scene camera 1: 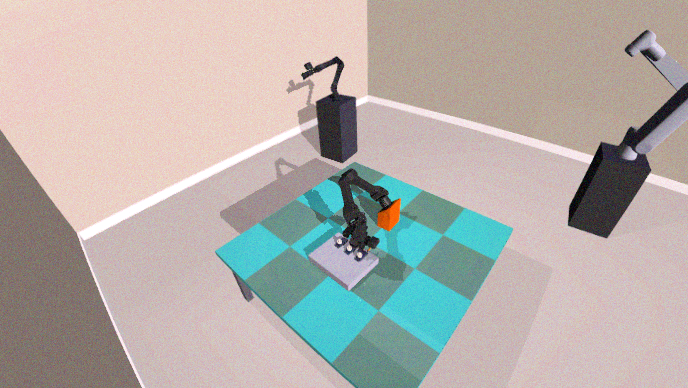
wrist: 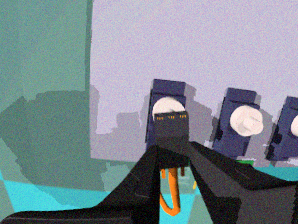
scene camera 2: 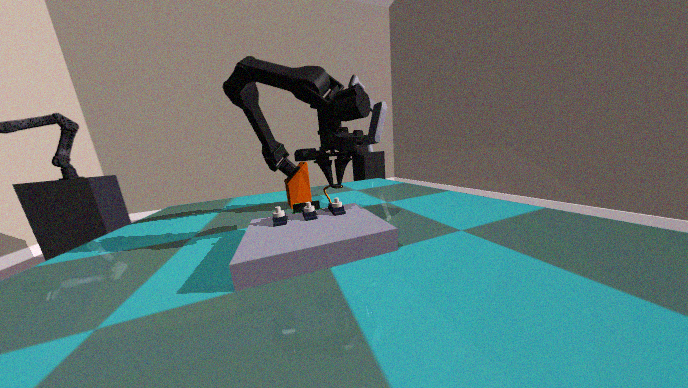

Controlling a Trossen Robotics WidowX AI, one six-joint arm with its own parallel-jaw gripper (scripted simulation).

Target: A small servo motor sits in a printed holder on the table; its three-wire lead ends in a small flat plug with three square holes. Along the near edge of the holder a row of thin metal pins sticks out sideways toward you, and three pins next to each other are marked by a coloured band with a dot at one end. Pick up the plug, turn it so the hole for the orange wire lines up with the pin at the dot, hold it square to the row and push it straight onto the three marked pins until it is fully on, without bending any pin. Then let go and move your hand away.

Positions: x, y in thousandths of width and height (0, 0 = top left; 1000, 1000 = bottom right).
Labels:
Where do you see a grey printed holder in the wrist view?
At 710, 239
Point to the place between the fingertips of my gripper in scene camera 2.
At 488, 478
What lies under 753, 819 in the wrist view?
My gripper.

